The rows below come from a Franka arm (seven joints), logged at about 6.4 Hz.
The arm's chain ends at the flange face. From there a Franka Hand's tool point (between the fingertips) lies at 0.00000 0.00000 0.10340 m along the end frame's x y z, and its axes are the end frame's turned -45 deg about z.
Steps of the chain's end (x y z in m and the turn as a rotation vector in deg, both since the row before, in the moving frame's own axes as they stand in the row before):
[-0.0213 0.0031 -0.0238 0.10 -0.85 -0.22]
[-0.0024 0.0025 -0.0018 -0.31 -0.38 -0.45]
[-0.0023 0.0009 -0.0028 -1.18 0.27 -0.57]
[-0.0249 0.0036 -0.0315 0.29 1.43 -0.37]
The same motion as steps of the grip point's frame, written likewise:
[-0.0182 -0.0141 -0.0238 0.67 -0.53 -0.22]
[-0.0043 0.0000 -0.0018 0.05 -0.49 -0.45]
[-0.0034 0.0009 -0.0028 -1.03 -0.64 -0.57]
[-0.0180 -0.0136 -0.0315 -0.81 1.22 -0.37]

